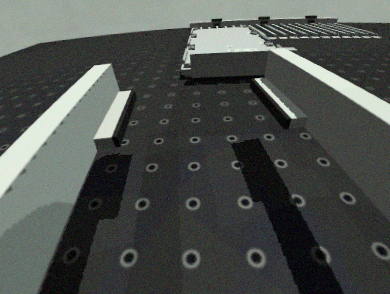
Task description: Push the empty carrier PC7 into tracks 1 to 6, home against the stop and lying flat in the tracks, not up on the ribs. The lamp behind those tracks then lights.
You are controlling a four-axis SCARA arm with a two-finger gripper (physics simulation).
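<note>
Looking at the picture, I find my gripper in it, and with the gripper a carrier PC7.
</note>
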